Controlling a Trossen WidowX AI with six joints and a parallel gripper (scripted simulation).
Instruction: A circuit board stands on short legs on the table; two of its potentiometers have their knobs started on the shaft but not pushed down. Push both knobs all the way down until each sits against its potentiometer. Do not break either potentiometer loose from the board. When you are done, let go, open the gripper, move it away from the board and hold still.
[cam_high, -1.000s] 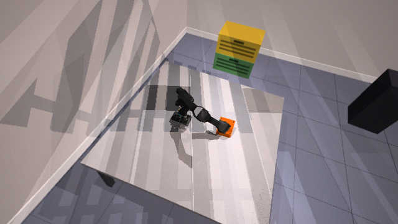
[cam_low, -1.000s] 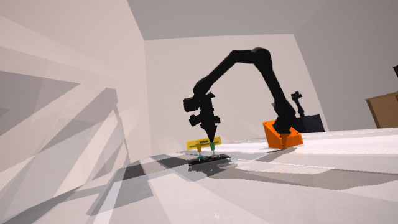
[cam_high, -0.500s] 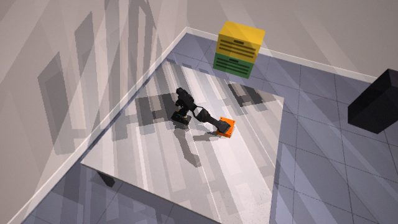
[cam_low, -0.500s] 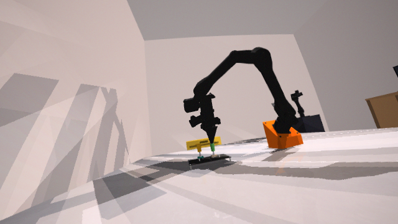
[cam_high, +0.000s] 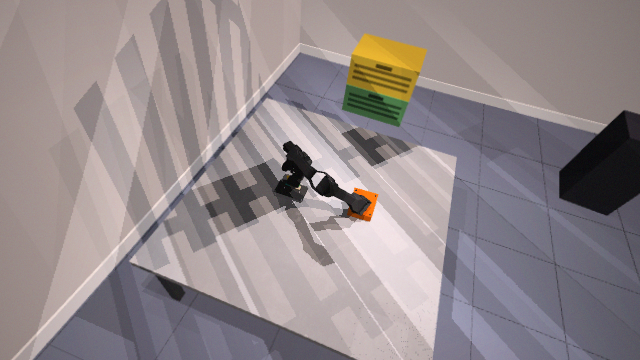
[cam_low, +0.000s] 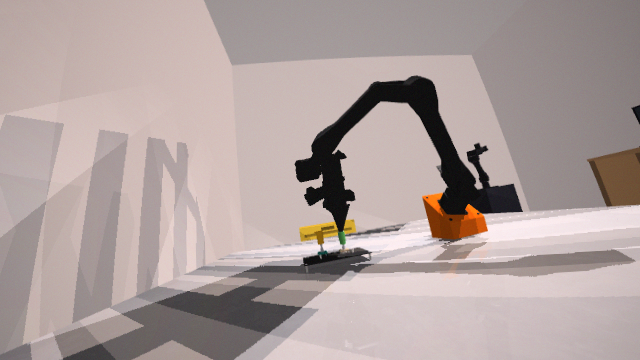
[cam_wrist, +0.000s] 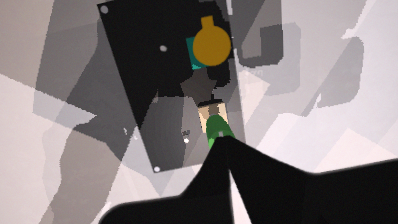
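Right now the green knob is 1 cm below my gripper tip. The rest, counted from my gripper tip: orange knob 6 cm ahead, 1 cm to the left.
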